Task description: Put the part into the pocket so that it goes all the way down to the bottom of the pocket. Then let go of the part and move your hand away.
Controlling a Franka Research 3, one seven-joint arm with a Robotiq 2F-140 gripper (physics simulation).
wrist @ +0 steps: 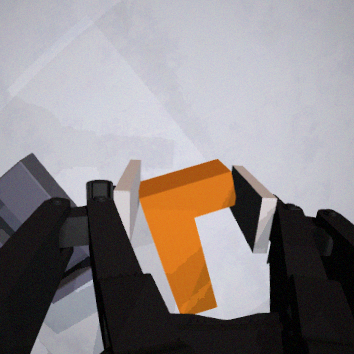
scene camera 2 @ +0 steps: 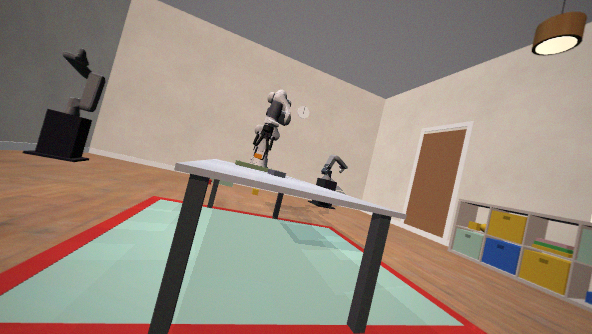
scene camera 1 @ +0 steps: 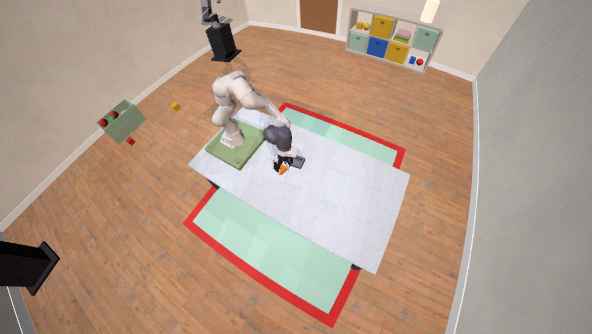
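The part is an orange L-shaped block [scene camera 1: 283,169] [scene camera 2: 258,156] [wrist: 175,235]. My gripper [scene camera 1: 281,167] [scene camera 2: 262,153] [wrist: 185,182] is shut on its short arm, with a pad at each end of that arm. The long arm points back toward the palm in the wrist view. In scene camera 2 the block hangs above the table top. The dark grey pocket block [scene camera 1: 298,162] [scene camera 2: 277,173] [wrist: 31,192] lies on the table beside the gripper, at the left edge of the wrist view, partly hidden by a finger. The inside of the pocket is mostly hidden.
The white table [scene camera 1: 345,200] [scene camera 2: 320,190] carries the arm's green base plate [scene camera 1: 215,148] [scene camera 2: 245,164], which lies behind the gripper. A shelf unit [scene camera 1: 391,16] stands far off by the wall.
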